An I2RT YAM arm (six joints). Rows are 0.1 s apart.
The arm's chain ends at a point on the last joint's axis. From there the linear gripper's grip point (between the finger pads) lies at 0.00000 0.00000 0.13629 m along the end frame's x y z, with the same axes.
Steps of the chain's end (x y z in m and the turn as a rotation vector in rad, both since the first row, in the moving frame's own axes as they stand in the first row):
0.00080 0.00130 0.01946 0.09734 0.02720 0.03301
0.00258 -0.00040 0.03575 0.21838 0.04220 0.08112
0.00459 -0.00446 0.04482 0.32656 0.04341 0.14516
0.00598 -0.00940 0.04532 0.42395 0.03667 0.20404
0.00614 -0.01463 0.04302 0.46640 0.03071 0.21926
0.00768 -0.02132 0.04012 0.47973 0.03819 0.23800
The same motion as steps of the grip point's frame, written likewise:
0.00472 -0.01188 0.01876 0.09734 0.02720 0.03301
0.00948 -0.02965 0.03239 0.21838 0.04220 0.08112
0.01357 -0.04759 0.03750 0.32656 0.04341 0.14516
0.01658 -0.06456 0.03321 0.42395 0.03667 0.20404
0.01696 -0.07496 0.02846 0.46640 0.03071 0.21926
0.02023 -0.08300 0.02471 0.47973 0.03819 0.23800

